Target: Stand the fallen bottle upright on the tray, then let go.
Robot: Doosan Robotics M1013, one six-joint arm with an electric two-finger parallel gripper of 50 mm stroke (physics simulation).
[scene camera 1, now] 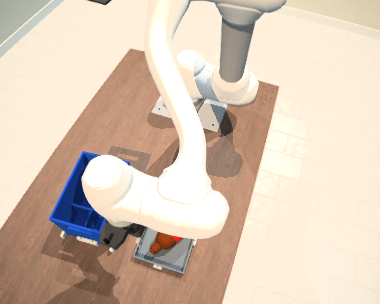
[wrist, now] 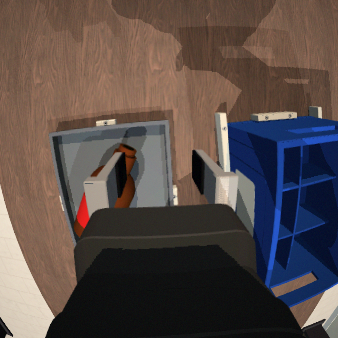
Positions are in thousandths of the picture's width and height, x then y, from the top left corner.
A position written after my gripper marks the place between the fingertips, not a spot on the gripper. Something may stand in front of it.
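Observation:
My gripper (wrist: 469, 487), seen. Brown bottle (wrist: 377, 575), same view.

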